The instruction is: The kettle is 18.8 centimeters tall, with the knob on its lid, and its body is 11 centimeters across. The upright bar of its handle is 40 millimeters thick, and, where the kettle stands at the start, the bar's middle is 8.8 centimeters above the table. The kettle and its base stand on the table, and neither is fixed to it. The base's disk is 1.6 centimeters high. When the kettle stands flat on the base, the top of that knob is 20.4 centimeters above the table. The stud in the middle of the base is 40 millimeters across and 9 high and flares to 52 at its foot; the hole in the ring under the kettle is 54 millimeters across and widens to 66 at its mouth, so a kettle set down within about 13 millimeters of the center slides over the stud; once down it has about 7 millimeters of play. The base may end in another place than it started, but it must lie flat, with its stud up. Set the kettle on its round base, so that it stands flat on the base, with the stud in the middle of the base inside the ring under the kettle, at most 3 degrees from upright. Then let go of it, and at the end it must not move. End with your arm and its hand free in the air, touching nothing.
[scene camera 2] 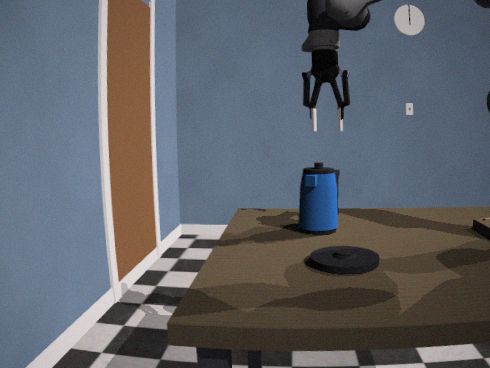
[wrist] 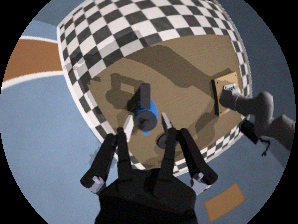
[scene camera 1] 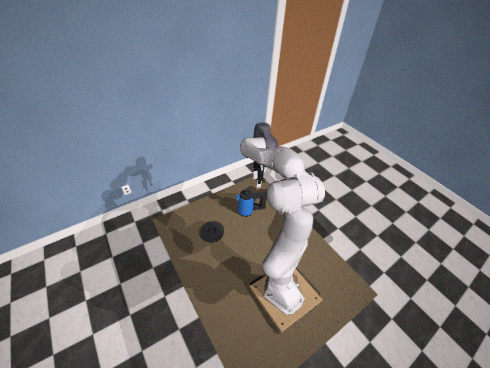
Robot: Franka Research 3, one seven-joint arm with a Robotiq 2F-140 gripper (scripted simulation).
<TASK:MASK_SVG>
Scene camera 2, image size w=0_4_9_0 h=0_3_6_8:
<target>gripper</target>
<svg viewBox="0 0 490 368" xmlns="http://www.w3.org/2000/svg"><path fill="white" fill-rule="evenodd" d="M312 51L311 71L302 73L304 80L303 105L310 109L311 131L317 131L315 108L322 83L326 82L331 84L338 104L338 131L343 131L344 107L350 105L349 71L339 68L338 52L336 50L321 49ZM313 75L316 79L310 101L311 75ZM339 73L342 77L344 102L336 82L336 77Z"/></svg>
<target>blue kettle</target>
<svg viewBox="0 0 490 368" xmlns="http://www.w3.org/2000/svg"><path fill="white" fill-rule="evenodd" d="M314 163L314 167L303 168L300 185L299 231L310 235L329 235L335 233L338 227L340 170L323 167L323 163Z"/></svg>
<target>round black base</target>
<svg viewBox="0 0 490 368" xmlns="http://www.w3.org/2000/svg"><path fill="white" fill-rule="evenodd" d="M310 254L310 264L313 267L337 274L357 274L374 270L379 266L380 258L372 250L355 246L324 247L314 250Z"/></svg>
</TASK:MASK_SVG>
